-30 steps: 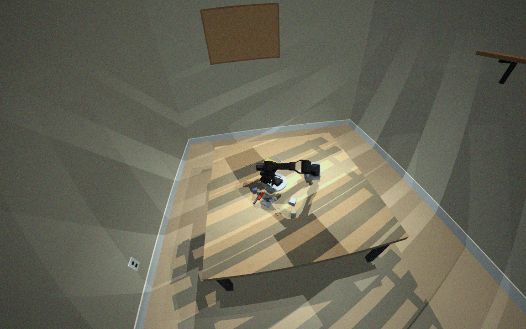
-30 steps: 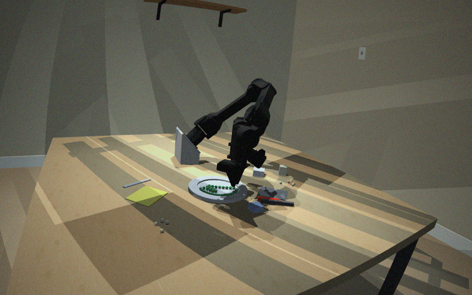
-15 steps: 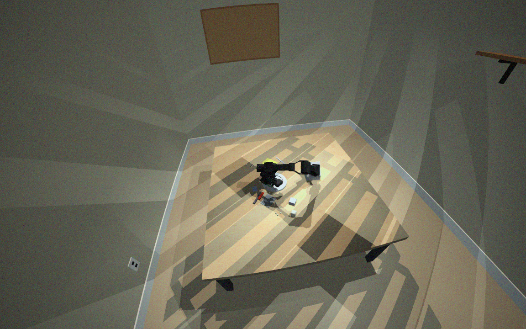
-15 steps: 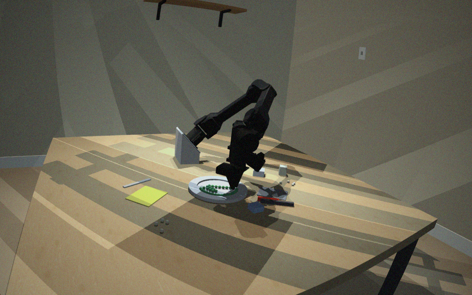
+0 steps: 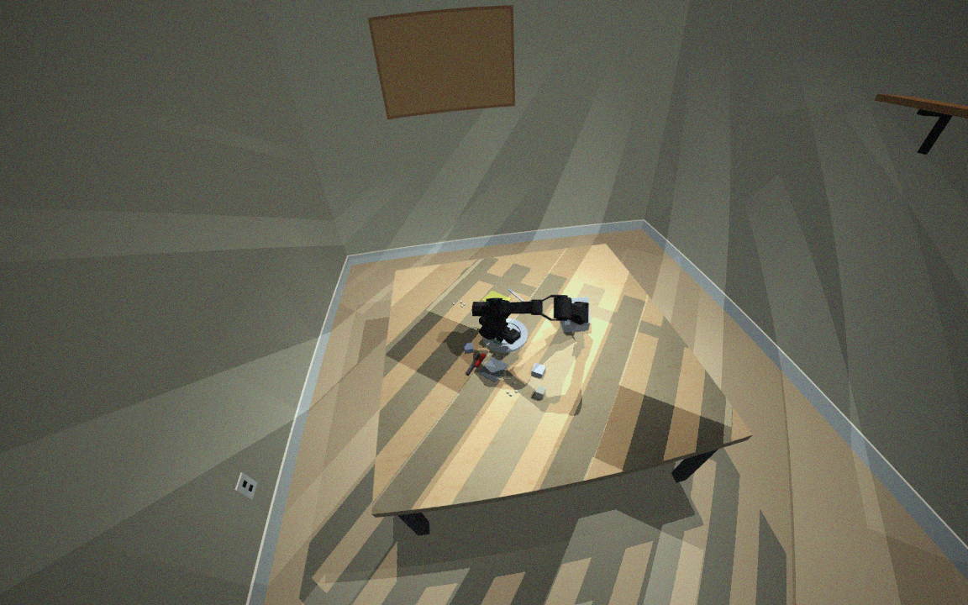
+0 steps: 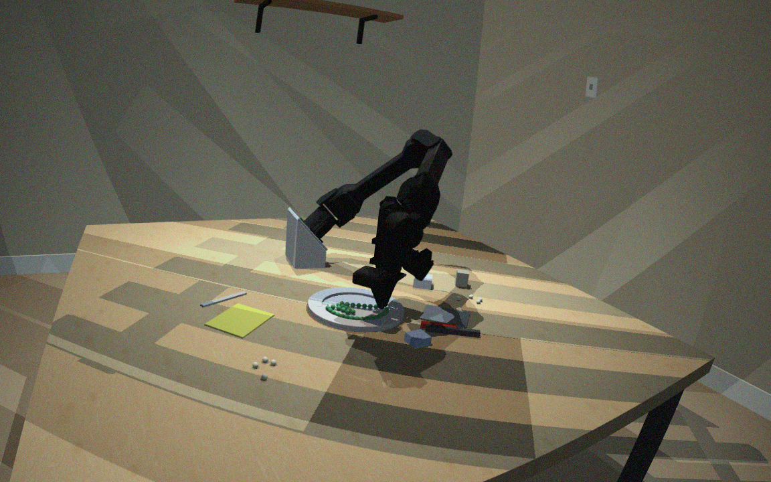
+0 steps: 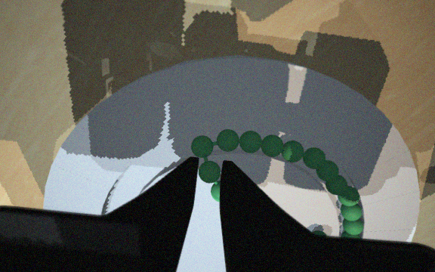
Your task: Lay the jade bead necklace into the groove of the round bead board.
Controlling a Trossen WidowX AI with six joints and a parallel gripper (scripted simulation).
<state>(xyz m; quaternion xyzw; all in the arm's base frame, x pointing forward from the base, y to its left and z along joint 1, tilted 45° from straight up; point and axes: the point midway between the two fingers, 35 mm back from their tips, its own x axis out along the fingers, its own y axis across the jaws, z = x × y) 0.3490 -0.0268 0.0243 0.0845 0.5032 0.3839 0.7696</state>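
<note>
My gripper tip is 40 mm to the left of the round grey bead board, 30 mm past it and 10 mm above it. Also, from my gripper tip: grey plate (120 mm to the left, 60 mm ahead, 10 mm below); blue block (130 mm ahead, 10 mm to the right, 10 mm below); red and black pen (120 mm ahead, 70 mm to the left, 10 mm below).
</note>
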